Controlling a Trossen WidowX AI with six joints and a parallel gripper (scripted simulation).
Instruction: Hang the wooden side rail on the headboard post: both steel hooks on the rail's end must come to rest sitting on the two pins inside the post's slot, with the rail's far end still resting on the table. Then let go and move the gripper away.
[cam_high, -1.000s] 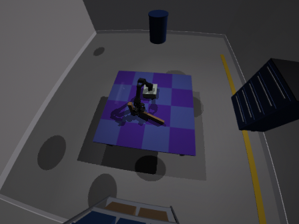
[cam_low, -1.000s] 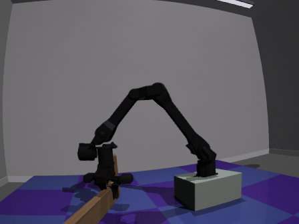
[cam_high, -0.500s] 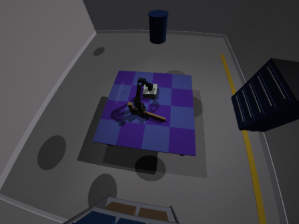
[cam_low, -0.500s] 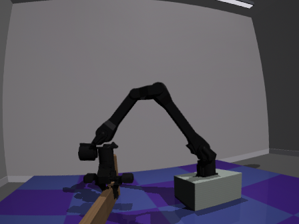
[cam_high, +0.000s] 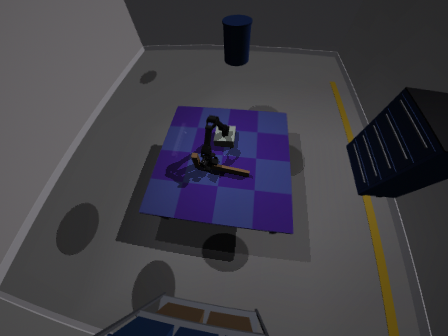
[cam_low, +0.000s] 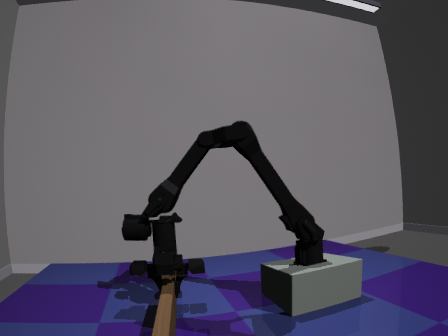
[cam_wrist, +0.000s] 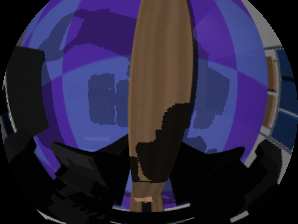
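Right now my gripper tip is 120 mm to the left of the wooden headboard post, 60 mm below it and 20 mm past it.
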